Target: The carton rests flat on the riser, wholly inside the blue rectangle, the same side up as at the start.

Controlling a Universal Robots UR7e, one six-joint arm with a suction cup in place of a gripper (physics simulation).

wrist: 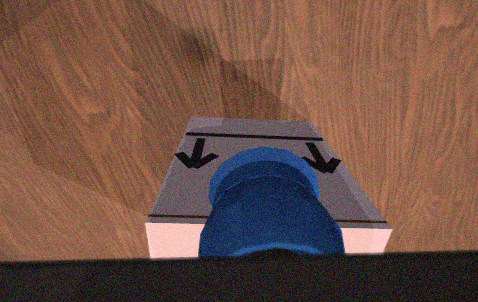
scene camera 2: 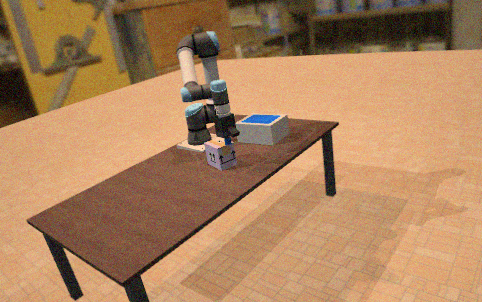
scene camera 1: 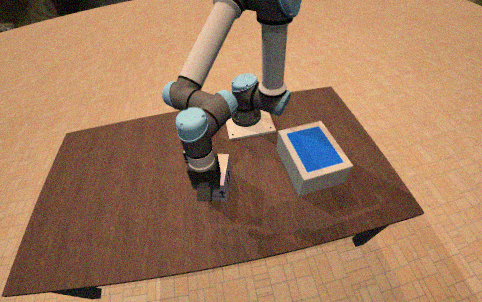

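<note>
A lilac carton with black arrow marks stands on the brown table, left of the riser. My suction cup, blue, sits right over the carton's top near one edge; I cannot tell whether it touches. In scene camera 1 the cup is hidden behind the wrist. The grey riser stands to the right, with the blue rectangle on its top. Nothing lies on the riser.
The arm's base plate is bolted to the table behind the carton, between it and the riser. The arm's elbow and forearm hang over the carton. The table's front edge lies beyond the carton.
</note>
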